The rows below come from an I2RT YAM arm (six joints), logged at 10 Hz.
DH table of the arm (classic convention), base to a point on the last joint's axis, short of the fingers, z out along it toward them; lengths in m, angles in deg. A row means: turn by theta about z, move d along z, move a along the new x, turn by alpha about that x. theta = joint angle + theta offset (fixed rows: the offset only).
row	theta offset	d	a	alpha
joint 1	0	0.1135	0.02	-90
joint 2	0	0	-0.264	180
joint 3	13.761	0	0.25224	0
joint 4	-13.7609	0	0.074	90
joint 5	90	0	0	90
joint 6	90	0.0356	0	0
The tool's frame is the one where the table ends.
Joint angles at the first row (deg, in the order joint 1, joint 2, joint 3, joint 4, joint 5, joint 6):
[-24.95 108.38 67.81 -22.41 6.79 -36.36]
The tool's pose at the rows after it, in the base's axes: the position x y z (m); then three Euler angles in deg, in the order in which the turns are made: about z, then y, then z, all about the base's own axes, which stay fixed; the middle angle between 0 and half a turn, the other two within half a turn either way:
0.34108, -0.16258, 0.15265, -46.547, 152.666, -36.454
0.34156, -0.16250, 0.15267, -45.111, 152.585, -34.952
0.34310, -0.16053, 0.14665, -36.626, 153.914, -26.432
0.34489, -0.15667, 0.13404, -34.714, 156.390, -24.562
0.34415, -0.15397, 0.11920, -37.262, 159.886, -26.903
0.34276, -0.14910, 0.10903, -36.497, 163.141, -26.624
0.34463, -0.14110, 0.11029, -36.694, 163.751, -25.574
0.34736, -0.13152, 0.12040, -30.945, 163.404, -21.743
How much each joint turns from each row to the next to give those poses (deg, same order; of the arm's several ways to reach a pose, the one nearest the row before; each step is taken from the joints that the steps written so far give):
[-0.04 0.00 0.00 -0.16 -1.56 0.02]
[-0.02 0.02 0.00 0.22 -0.67 0.07]
[-0.01 0.94 0.00 -0.04 -3.94 0.92]
[0.59 1.95 0.00 -0.53 -0.57 0.76]
[0.42 2.22 0.00 -1.29 0.94 0.05]
[0.59 1.47 0.00 -1.79 -0.06 1.11]
[1.25 -0.24 0.07 -0.92 0.02 0.00]
[1.46 -1.47 0.46 -1.55 -0.65 3.48]

